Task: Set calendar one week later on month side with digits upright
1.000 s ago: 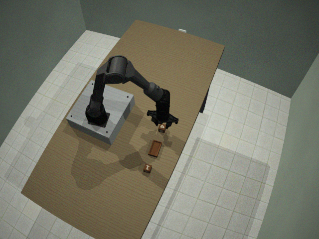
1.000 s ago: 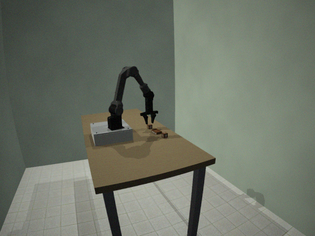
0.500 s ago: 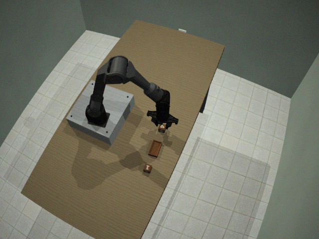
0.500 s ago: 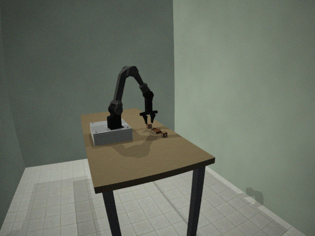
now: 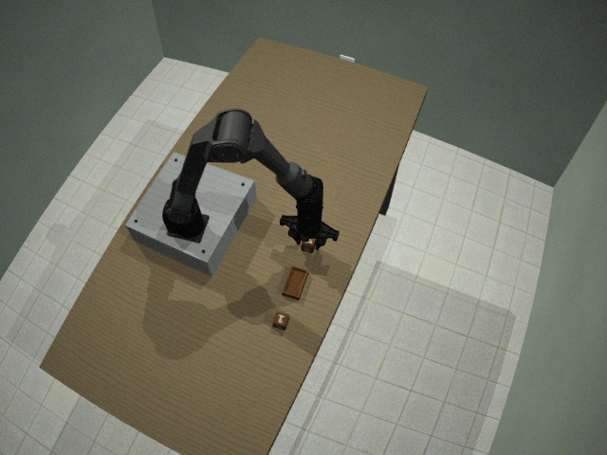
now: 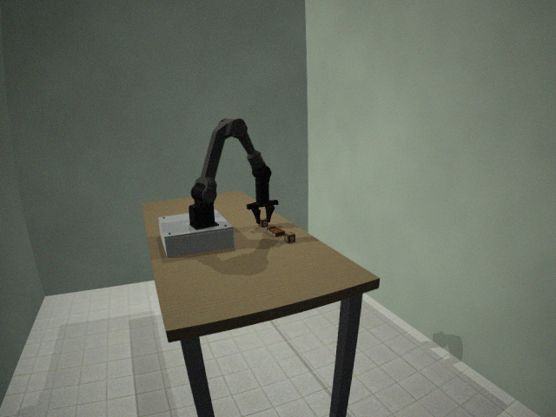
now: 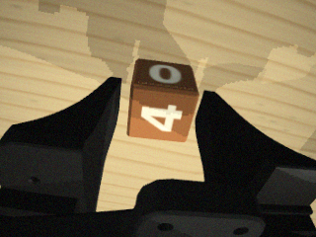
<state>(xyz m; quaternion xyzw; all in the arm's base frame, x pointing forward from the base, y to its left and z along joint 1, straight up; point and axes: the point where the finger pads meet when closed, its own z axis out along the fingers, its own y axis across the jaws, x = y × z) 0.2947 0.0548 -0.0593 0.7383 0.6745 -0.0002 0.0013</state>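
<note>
Now: the cube 10 mm below my hand. Also, from my hand: brown tray 110 mm to the right, 10 mm below, 10 mm behind.
</note>
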